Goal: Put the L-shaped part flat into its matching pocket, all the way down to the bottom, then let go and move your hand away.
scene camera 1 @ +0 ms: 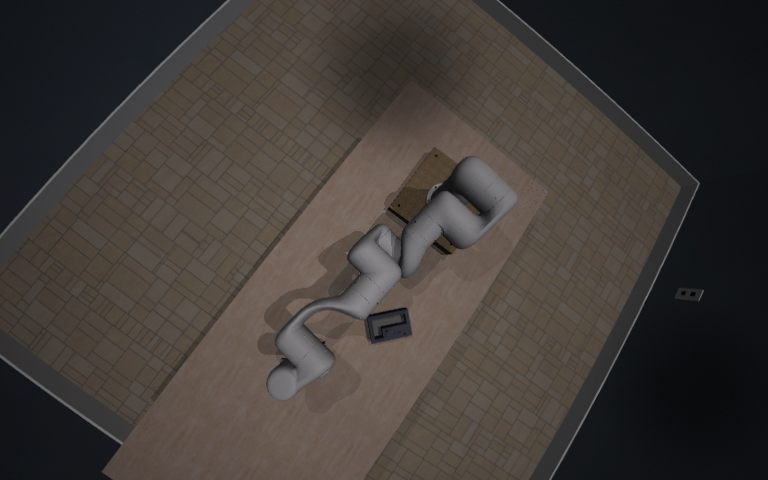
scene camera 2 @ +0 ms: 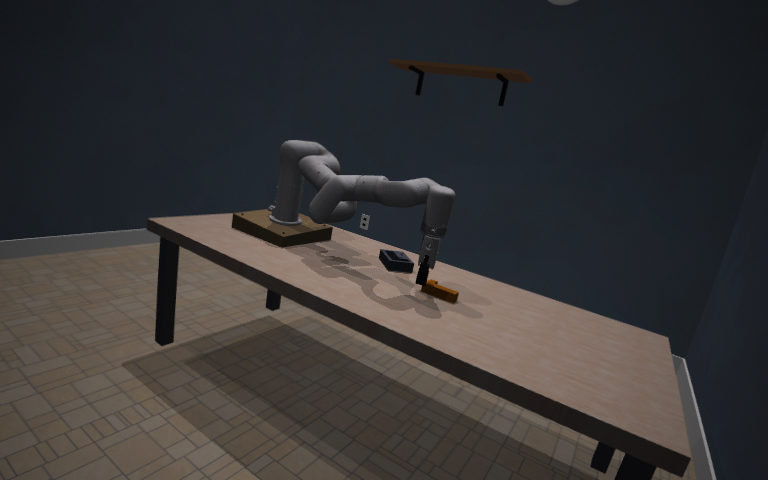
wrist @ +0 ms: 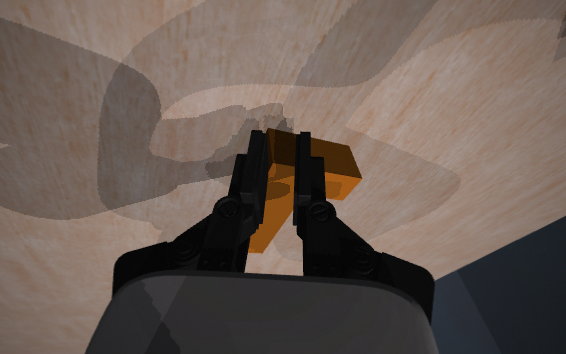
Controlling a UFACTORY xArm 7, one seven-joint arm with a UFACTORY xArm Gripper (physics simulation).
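Where they show: gripper, between the fingertips: (scene camera 2: 420, 282) (wrist: 281, 149); arm's base, origin of its link: (scene camera 2: 285, 220).
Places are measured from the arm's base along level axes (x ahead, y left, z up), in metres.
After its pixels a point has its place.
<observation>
The orange L-shaped part (scene camera 2: 441, 291) @[x 0.698, y -0.156, z -0.032 m] (wrist: 276, 215) @[x 0.685, y -0.133, z -0.025 m] lies on the table; in the wrist view one arm of it runs between the fingers and the other sticks out to the right past the right finger. My gripper (scene camera 2: 421, 281) @[x 0.626, y -0.142, z -0.029 m] (wrist: 281, 149) @[x 0.626, y -0.142, z -0.029 m] is low over the table, closed around the part with a finger on each side. Where the right finger meets it is partly hidden. The dark block (scene camera 1: 397, 332) @[x 0.475, y 0.070, z -0.019 m] (scene camera 2: 398, 266) @[x 0.504, y -0.024, z -0.037 m] with the L-shaped pocket stands nearer the robot base, apart from the gripper; its pocket is empty. In scene camera 1 the arm hides the part and the fingers.
The table (scene camera 1: 317, 435) @[x 0.904, y -0.003, z -0.055 m] (scene camera 2: 538, 328) @[x 0.992, y -0.142, z -0.055 m] carries the wooden base plate (scene camera 1: 421, 175) @[x -0.044, y -0.110, z -0.005 m] (scene camera 2: 266, 230) @[x 0.026, y -0.145, z -0.016 m] under the robot's base. The arm reaches over the table close beside the pocket block. A wall shelf (scene camera 2: 461, 70) hangs on the wall behind.
</observation>
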